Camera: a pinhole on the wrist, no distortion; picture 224 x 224 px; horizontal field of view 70.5 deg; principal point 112.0 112.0 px. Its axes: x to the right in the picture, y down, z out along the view. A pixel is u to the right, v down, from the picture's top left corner.
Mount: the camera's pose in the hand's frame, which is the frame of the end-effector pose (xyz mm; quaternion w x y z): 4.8 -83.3 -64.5 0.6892 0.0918 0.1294 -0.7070
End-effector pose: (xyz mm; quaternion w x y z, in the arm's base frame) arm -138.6 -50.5 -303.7 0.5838 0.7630 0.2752 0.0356
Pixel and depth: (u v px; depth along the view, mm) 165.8 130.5 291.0
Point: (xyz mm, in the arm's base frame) -130.6 -139.3 -617.5
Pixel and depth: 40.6 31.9 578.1
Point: -135.6 -670.8 -429.4
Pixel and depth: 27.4 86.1 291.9
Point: -68.9 -286.7 -403.1
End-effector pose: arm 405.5 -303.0 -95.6 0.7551 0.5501 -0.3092 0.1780
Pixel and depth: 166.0 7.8 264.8
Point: 392.2 -532.9 -345.5
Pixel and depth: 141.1 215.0 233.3
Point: 613.6 -508.0 -101.2
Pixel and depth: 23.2 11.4 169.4
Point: 328.4 -434.9 -160.7
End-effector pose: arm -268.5 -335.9 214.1 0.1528 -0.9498 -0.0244 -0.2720
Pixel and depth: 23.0 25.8 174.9
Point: -270.8 -250.9 74.2
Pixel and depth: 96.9 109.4 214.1
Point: -200.8 -168.4 139.6
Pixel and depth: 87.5 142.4 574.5
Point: 88.1 -18.9 -64.6
